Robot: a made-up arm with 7 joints.
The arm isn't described. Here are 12 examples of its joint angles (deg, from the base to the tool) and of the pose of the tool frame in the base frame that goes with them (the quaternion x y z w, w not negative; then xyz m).
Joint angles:
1: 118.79 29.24 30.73 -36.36 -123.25 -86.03 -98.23
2: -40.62 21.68 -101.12 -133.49 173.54 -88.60 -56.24
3: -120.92 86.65 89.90 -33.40 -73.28 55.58 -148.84
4: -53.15 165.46 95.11 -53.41 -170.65 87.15 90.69
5: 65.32 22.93 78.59 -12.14 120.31 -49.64 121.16
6: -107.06 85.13 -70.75 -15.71 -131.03 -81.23 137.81
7: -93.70 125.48 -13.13 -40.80 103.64 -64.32 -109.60
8: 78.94 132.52 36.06 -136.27 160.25 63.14 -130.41
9: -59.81 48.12 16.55 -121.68 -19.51 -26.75 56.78
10: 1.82 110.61 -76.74 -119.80 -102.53 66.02 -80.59
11: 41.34 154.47 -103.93 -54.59 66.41 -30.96 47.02
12: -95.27 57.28 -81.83 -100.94 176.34 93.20 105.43
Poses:
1: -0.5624 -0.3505 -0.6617 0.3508 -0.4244 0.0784 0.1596
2: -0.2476 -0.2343 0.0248 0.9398 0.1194 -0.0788 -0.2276
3: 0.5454 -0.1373 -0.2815 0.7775 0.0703 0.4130 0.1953
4: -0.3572 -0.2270 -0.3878 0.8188 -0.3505 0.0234 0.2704
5: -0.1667 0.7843 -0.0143 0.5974 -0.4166 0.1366 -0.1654
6: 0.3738 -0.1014 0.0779 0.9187 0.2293 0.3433 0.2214
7: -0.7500 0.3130 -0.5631 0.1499 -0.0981 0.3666 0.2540
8: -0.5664 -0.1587 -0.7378 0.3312 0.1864 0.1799 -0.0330
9: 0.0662 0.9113 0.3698 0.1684 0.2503 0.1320 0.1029
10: -0.5613 -0.2920 0.5296 0.5650 0.0358 0.2939 -0.0779
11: 0.6303 0.1535 -0.1197 0.7515 0.0956 0.3190 0.2904
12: 0.0274 0.5879 0.3030 0.7496 0.3482 0.0072 0.0659
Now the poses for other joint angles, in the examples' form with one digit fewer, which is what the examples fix.
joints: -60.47 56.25 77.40 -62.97 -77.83 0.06 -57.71
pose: 0.881 -0.054 0.048 0.468 0.213 0.370 0.050
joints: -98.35 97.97 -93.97 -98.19 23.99 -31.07 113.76
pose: -0.447 -0.539 -0.146 0.699 0.251 0.235 0.110
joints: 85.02 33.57 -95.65 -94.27 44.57 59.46 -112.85
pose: -0.836 -0.148 -0.476 0.230 -0.353 -0.101 -0.049
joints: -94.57 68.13 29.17 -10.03 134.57 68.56 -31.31
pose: -0.685 -0.699 -0.017 0.205 0.292 0.319 0.181
